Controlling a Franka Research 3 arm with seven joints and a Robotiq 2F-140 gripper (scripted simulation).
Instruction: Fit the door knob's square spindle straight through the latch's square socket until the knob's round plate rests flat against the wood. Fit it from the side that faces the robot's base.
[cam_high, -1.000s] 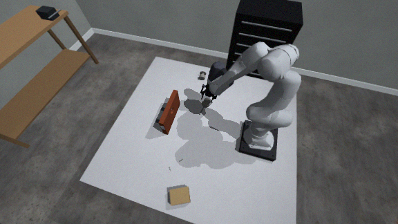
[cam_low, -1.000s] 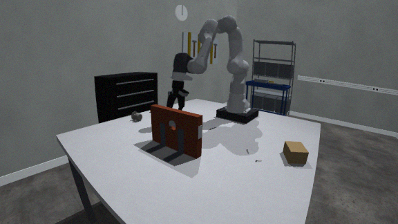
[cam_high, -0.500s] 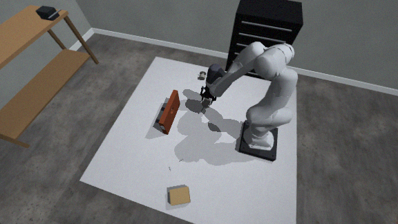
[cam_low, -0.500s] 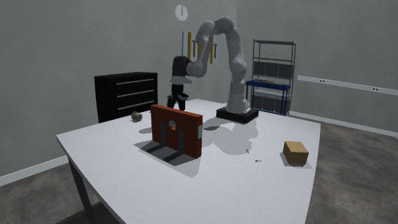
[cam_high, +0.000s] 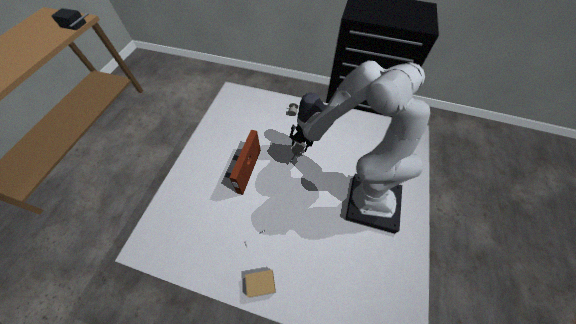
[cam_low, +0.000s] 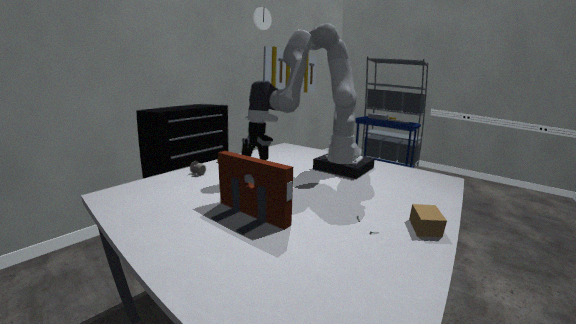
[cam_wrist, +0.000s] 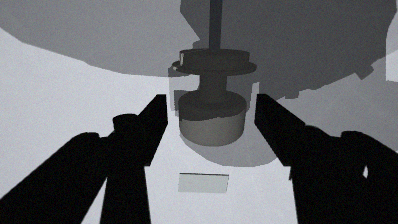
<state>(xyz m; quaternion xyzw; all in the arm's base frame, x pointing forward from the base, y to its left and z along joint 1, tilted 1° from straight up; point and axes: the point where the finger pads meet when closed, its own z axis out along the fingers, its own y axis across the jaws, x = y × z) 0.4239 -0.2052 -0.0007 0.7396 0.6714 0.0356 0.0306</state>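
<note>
Now: hand 10 mm short of the grey door knob, 40 mm to the right of it and 20 mm above it. The rest, counted from my hand: cardboard box (60 mm behind, 750 mm to the left, 20 mm below); orange-handled screwdriver (80 mm behind, 280 mm to the right, 40 mm below); red-brown wooden door block (230 mm ahead, 230 mm to the left, 60 mm above).
</note>
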